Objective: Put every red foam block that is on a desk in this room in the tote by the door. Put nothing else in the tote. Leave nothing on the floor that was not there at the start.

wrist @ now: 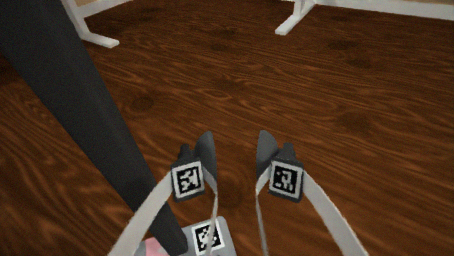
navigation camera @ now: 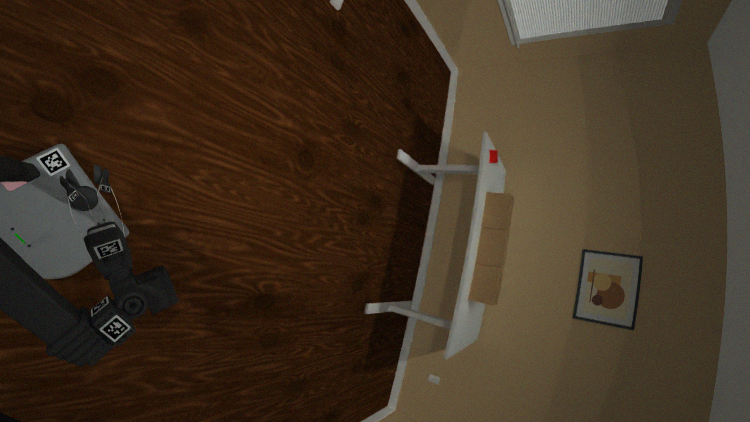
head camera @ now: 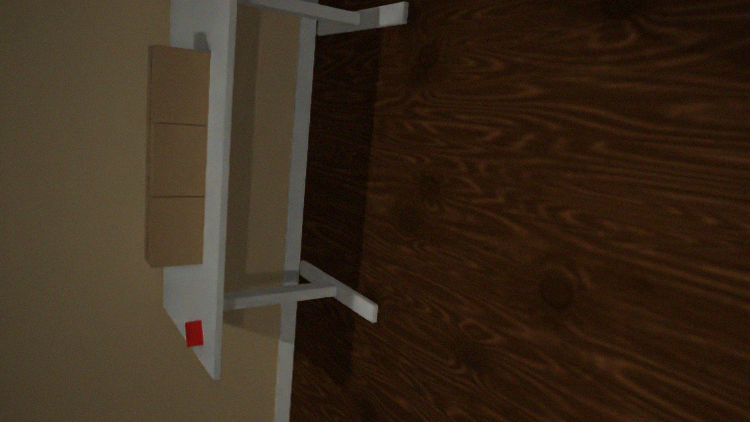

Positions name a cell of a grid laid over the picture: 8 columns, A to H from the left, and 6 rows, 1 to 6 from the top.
gripper: wrist E4; navigation camera A3; not seen in the head camera view (out of frame)
